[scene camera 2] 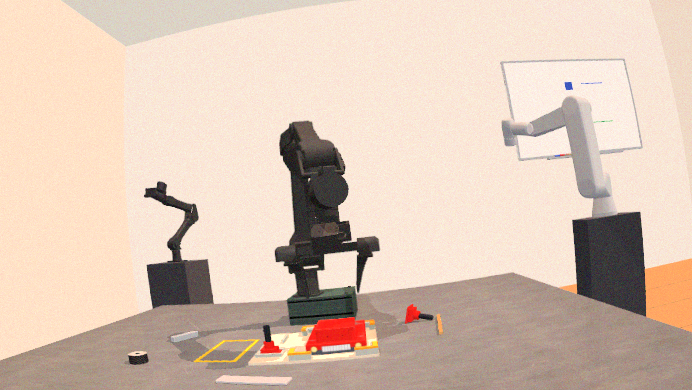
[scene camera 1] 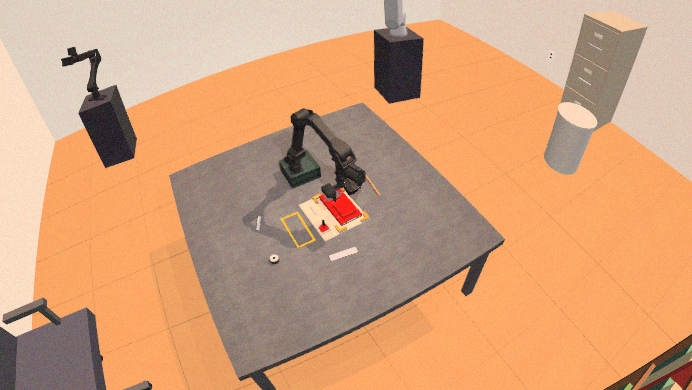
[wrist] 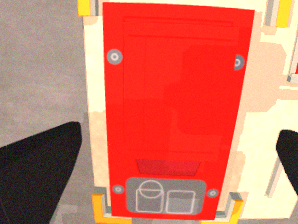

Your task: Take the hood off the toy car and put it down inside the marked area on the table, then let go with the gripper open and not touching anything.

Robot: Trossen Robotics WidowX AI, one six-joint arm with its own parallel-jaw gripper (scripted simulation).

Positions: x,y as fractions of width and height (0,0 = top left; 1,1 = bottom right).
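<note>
Open and holding nothing, the gripper (scene camera 2: 0.48,0.76) is visible in the scene, and the wrist view also shows the gripper (wrist: 0.61,0.60). A hood (scene camera 2: 0.50,0.84) is there too.
</note>
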